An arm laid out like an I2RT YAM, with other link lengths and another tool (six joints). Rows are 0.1 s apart.
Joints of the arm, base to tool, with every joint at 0 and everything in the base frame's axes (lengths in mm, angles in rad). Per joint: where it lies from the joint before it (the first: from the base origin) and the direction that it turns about. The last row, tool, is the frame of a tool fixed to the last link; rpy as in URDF.
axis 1: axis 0 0 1 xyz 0 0 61.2
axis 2: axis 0 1 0 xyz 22.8 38.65 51.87
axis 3: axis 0 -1 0 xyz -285.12 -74.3 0
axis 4: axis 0 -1 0 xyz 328.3 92.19 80.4
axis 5: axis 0 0 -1 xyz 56.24 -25.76 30.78
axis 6: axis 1 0 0 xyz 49.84 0 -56.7
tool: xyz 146 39 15 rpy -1.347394 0.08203 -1.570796
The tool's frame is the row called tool.
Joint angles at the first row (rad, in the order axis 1, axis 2, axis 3, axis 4, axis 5, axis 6):
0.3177 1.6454 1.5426 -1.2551 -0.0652 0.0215
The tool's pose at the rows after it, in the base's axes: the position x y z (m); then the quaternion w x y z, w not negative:
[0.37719, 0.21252, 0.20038, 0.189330, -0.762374, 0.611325, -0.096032]
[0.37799, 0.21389, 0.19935, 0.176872, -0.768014, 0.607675, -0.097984]
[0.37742, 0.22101, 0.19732, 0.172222, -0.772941, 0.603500, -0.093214]
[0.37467, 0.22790, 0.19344, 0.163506, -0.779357, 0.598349, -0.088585]
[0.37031, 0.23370, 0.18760, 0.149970, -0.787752, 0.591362, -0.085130]
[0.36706, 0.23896, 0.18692, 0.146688, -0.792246, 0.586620, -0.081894]
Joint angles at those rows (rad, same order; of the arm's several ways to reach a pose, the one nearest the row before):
0.3214 1.6678 1.5746 -1.2744 -0.0668 0.0174
0.3324 1.6922 1.6033 -1.2978 -0.0477 0.0153
0.3486 1.7137 1.6225 -1.3083 -0.0476 0.0185
0.3682 1.7343 1.6365 -1.3216 -0.0427 0.0216
0.3898 1.7554 1.6469 -1.3379 -0.0308 0.0219
0.4040 1.7637 1.6550 -1.3467 -0.0307 0.0229

